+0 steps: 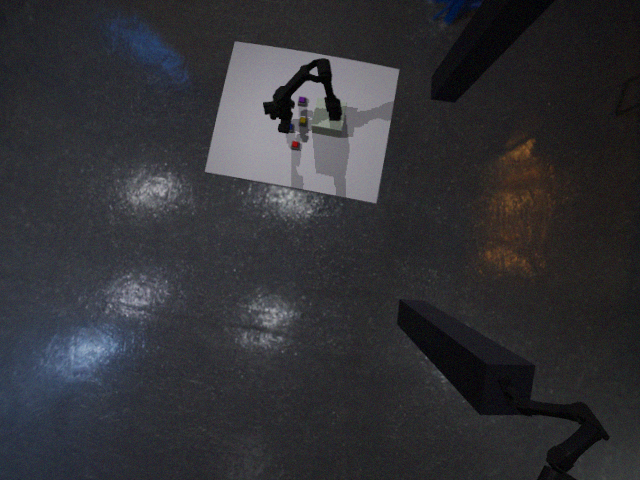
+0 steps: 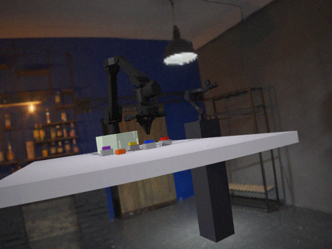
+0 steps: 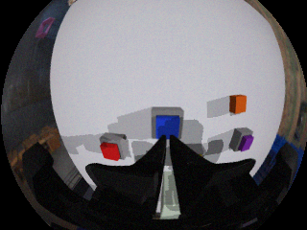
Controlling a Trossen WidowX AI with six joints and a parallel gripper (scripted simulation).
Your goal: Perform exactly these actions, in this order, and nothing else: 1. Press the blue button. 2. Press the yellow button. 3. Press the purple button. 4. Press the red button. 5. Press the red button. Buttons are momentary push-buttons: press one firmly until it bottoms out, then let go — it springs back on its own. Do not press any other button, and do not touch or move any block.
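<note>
Right now the blue button is 3 cm below my gripper tip. From my gripper tip the other things lie so: orange block (15 cm to the right, 5 cm below, 2 cm ahead); then red button (11 cm to the left, 5 cm behind, 3 cm below); then yellow button (8 cm behind, 5 cm to the right, 3 cm below).
</note>
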